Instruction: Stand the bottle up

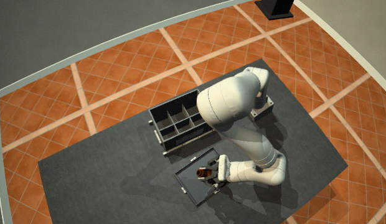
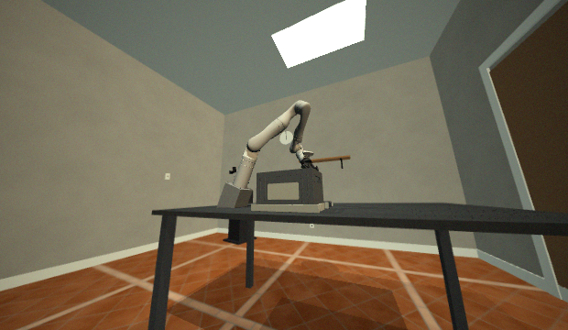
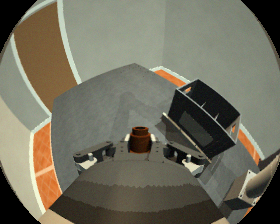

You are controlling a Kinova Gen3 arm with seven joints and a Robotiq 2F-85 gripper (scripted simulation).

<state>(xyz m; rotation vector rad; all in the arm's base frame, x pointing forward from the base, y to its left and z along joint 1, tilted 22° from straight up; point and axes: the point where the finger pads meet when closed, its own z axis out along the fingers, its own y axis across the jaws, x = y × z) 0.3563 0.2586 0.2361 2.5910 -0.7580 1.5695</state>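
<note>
Now: the brown bottle 40 mm below my hand, 30 mm behind it and 20 mm to the left of it. Also, from my hand: dark crate 300 mm to the right, 120 mm below; dark tray 190 mm below, 30 mm behind, 20 mm to the right.
</note>
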